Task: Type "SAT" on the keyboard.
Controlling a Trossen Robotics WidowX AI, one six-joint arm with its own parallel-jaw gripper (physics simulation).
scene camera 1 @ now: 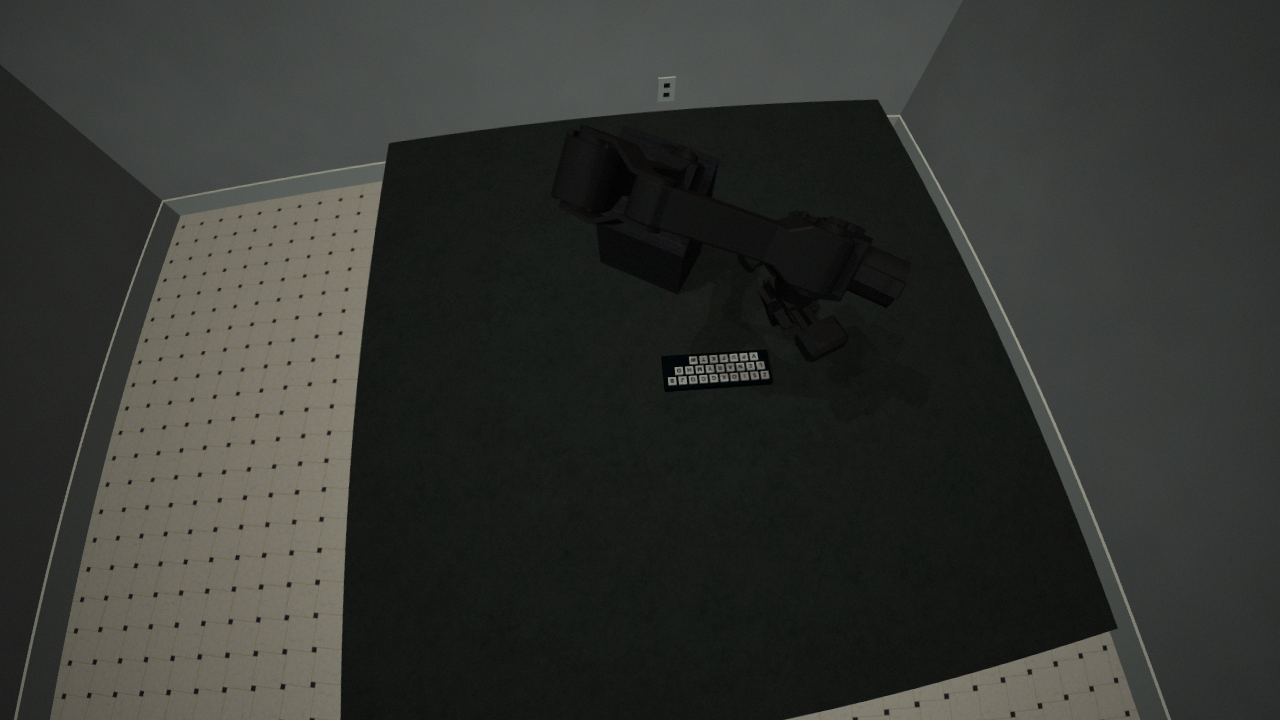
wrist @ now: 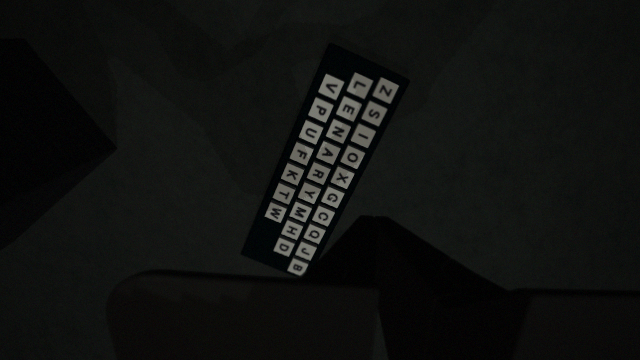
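Observation:
The keyboard is a dark slab with three rows of pale letter keys, lying flat on the table. The S key is in the row that runs from Z to B, next to Z. The A key is in the middle row, between N and R. The T key is in the short row, between K and W. My gripper is shut and empty. In the wrist view its tip is beside the B end, above the table and apart from the keys.
The dark table bears the arm and its box-shaped base, behind the keyboard. The base's dark corner also shows at the left of the wrist view. Grey walls stand behind and to the right, with pale tiled floor at the left.

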